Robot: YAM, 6 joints.
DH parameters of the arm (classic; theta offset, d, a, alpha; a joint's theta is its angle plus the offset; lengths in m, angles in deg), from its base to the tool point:
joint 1: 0 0.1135 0.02 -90
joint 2: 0 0 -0.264 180
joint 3: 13.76 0 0.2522 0
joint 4: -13.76 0 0.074 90
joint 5: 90 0 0 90
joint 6: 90 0.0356 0 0
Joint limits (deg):
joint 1: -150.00..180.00
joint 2: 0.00..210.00
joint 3: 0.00..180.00
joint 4: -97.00..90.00
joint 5: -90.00..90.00
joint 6: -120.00..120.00
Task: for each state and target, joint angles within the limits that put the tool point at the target. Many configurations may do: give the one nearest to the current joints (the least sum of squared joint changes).
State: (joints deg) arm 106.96 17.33 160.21 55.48 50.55 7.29
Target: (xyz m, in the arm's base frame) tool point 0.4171 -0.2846 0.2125
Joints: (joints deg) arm 142.36 27.50 180.00 89.00 55.46 7.29
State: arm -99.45 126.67 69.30 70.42 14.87 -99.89
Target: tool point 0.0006 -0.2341 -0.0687
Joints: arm -87.78 144.33 26.90 60.40 13.74 -99.89
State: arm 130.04 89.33 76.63 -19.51 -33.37 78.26
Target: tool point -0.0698 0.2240 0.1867
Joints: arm 102.90 77.23 43.63 -36.83 -30.39 78.26
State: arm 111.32 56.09 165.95 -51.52 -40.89 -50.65
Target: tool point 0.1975 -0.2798 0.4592
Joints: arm 129.06 27.39 156.08 -84.53 -40.16 -50.65
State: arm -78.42 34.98 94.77 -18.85 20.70 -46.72
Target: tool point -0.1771 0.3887 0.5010
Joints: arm -67.03 20.07 134.55 -1.00 18.58 -46.72
